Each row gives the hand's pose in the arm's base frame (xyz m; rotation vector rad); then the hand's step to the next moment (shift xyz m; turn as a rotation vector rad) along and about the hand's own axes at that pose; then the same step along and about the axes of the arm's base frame.
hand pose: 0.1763 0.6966 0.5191 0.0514 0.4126 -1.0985
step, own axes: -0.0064 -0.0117 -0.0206 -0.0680 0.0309 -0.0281
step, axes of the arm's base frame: -0.0188 0.0050 -0.0149 -0.0078 0.0791 -0.0072
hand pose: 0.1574 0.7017 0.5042 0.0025 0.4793 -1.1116
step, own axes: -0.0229 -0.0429 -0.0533 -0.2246 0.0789 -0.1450
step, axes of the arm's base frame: -0.0646 0.0128 -0.0294 -0.0649 0.2631 -0.0652
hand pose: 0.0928 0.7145 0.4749 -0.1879 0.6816 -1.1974
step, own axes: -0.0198 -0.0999 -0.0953 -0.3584 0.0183 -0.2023
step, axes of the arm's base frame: -0.1381 0.0006 -0.0195 -0.1720 0.3732 -0.0295
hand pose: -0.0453 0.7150 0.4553 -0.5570 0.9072 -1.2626
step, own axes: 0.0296 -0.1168 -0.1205 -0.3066 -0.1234 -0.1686
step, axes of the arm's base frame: -0.1639 -0.0430 0.0179 -0.2216 0.2846 0.0870
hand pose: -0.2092 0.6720 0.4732 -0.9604 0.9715 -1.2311
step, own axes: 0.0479 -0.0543 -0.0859 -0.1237 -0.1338 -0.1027
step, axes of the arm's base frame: -0.0940 -0.0572 0.0225 -0.1473 0.1055 0.1045
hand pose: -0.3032 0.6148 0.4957 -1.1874 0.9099 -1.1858
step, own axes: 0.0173 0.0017 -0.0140 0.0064 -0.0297 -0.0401
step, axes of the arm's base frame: -0.0100 -0.0197 -0.0031 -0.0432 -0.0131 0.0222
